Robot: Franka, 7 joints.
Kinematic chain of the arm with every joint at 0, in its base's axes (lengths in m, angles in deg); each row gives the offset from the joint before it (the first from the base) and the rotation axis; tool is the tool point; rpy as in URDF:
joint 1: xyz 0 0 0.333 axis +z
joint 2: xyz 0 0 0 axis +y
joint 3: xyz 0 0 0.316 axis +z
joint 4: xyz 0.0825 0 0 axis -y
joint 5: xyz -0.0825 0 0.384 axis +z
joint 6: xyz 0 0 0 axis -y
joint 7: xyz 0.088 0 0 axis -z
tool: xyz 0 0 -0.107 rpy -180 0 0
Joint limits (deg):
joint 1: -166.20..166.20
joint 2: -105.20..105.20
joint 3: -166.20..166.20
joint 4: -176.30..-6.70
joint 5: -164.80..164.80
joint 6: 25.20..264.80
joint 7: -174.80..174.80
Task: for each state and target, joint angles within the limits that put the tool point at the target. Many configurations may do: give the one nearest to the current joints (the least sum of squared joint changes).
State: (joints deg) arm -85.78 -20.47 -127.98 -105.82 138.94 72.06 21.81
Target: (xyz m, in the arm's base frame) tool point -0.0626 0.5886 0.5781
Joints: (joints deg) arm -115.98 -10.80 -153.74 -111.83 141.35 64.53 21.81
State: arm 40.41 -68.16 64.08 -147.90 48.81 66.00 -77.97
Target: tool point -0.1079 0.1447 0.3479
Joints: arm 54.33 -74.09 53.59 -163.87 34.72 44.97 -77.97
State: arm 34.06 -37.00 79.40 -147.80 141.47 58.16 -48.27
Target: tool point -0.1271 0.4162 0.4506
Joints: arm 25.34 -36.71 63.93 -152.11 144.29 55.78 -48.27
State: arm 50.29 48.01 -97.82 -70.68 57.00 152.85 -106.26
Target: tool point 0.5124 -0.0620 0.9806
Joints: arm 48.47 37.03 -106.43 -55.51 55.98 155.40 -106.26
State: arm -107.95 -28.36 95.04 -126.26 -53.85 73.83 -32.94
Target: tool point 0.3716 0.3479 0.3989
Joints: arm -70.92 -25.96 120.82 -112.98 -52.08 70.28 -32.94
